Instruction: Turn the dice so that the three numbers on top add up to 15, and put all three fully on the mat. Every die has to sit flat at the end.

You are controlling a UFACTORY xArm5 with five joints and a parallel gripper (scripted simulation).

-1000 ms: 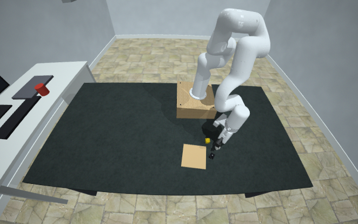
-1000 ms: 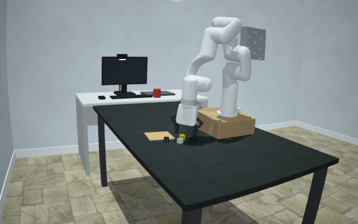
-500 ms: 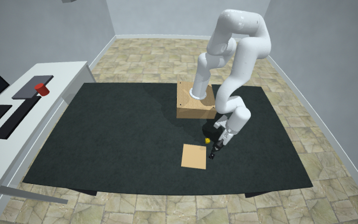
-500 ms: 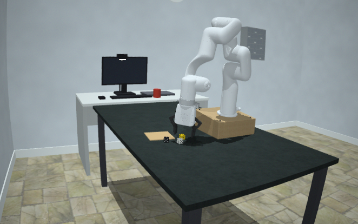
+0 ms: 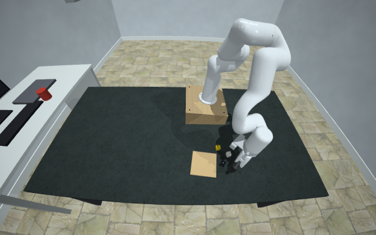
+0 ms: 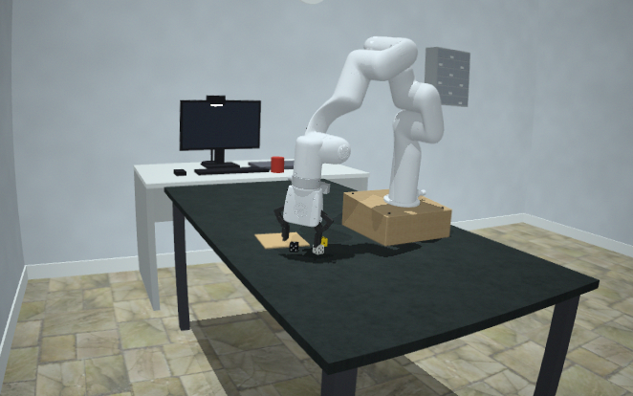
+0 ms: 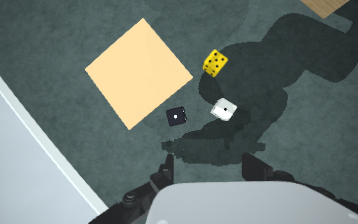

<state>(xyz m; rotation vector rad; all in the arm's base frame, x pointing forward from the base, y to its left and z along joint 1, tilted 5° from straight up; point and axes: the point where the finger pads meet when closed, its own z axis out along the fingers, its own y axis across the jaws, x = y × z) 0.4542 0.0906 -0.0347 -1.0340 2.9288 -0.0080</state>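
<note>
The yellow die is 120 mm behind my hand, 80 mm to the right of it and 40 mm below it. The rest, counted from my hand: black die (70 mm to the right, 40 mm below, 20 mm behind); tan mat (170 mm to the right, 50 mm below, 30 mm behind); white die (70 mm behind, 40 mm below, 20 mm to the right).
</note>
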